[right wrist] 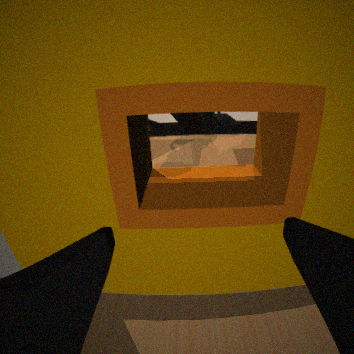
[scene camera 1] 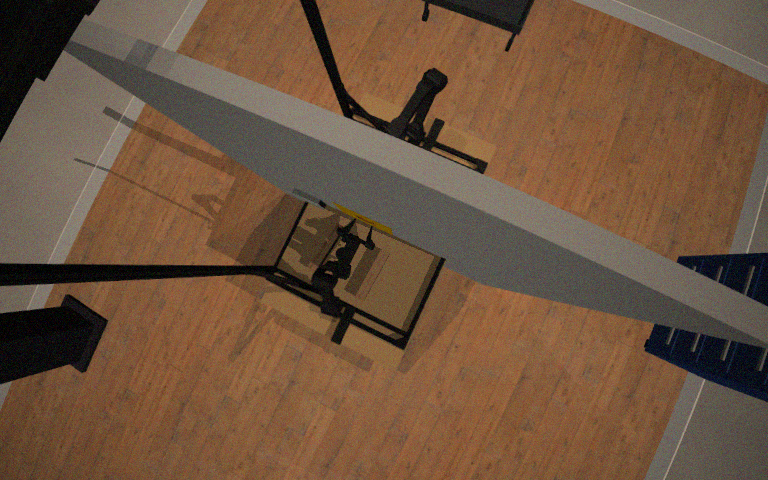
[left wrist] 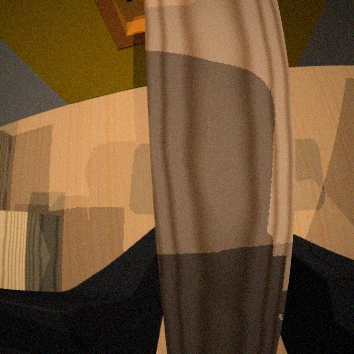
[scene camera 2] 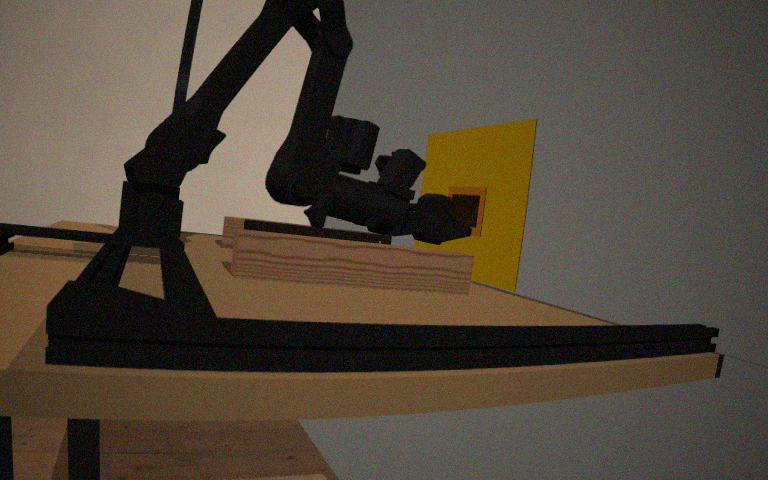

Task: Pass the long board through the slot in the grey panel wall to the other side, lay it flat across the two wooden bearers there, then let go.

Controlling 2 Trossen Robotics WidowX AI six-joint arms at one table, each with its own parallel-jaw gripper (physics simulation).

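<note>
In the left wrist view my left gripper [left wrist: 208, 227] is shut on the long board [left wrist: 215, 150], which runs up the picture in front of the yellow panel and covers part of the slot's orange frame [left wrist: 111, 24] [scene camera 2: 482, 212] [right wrist: 111, 150]. The board's far end is out of view. My right gripper [right wrist: 199, 232] [scene camera 1: 362, 226] [scene camera 2: 468, 230] is open and empty, facing the slot on the other side of the grey wall [scene camera 1: 339, 164] [scene camera 2: 651, 169]. Through the slot I see table top and dark arm parts, no board. One wooden bearer [scene camera 2: 351, 266] [scene camera 1: 376, 274] lies below my right gripper, another [scene camera 2: 229, 229] behind it.
The yellow panel [scene camera 2: 509, 169] [right wrist: 50, 125] [left wrist: 30, 45] surrounds the slot. Pale wooden blocks [left wrist: 12, 250] stand at the left edge of the left wrist view. A black rail [scene camera 2: 396, 348] runs along the table's edge [scene camera 2: 283, 390].
</note>
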